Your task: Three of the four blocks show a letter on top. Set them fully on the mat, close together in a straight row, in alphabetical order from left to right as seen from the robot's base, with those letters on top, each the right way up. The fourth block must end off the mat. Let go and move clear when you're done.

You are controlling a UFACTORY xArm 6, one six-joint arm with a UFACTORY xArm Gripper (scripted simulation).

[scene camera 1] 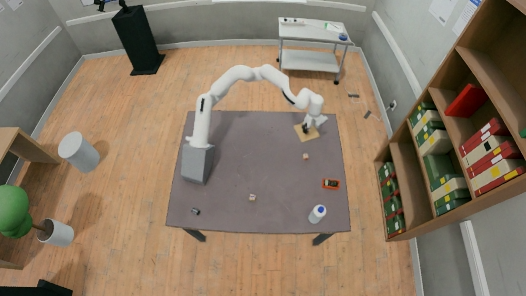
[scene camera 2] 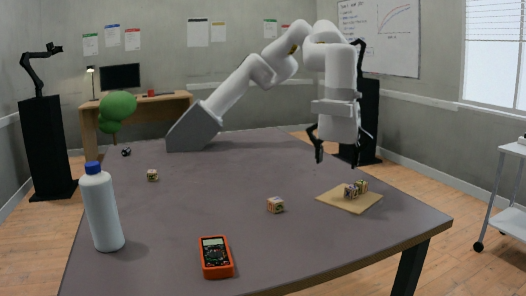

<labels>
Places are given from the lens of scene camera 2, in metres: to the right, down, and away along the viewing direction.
tan mat (scene camera 2: pixel 334 197): 0.19, 0.13, 0.81
white bottle (scene camera 2: pixel 96 188): -0.31, 0.08, 0.51
The marked spots on the tan mat and the white bottle are 0.59 m apart.
</labels>
